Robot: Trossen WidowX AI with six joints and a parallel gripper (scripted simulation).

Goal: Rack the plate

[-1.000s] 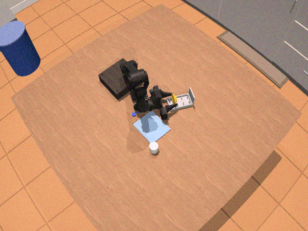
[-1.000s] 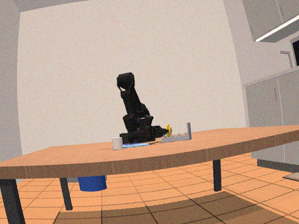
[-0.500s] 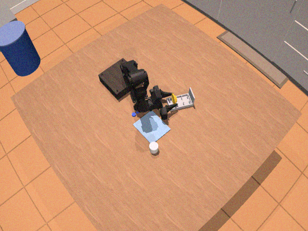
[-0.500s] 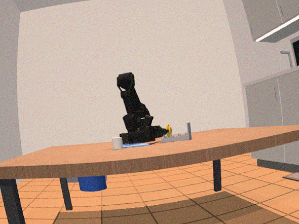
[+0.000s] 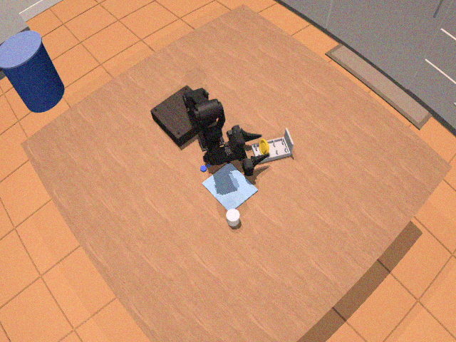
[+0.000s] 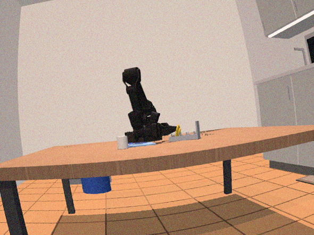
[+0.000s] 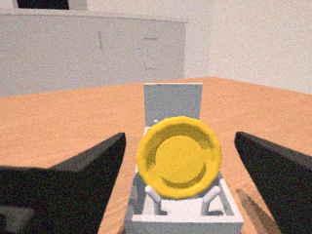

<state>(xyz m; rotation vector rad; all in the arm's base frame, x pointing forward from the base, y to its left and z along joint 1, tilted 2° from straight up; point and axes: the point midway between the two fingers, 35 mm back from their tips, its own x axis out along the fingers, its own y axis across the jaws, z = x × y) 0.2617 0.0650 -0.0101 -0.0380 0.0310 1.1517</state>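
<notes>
Now: gripper tip 20 mm above the yellow plate. The rest, counted from my gripper tip: blue spoon (90 mm behind, 190 mm to the right, 50 mm below); light blue mat (30 mm ahead, 190 mm to the right, 50 mm below); grey dish rack (10 mm ahead, 20 mm to the left, 30 mm below).
</notes>
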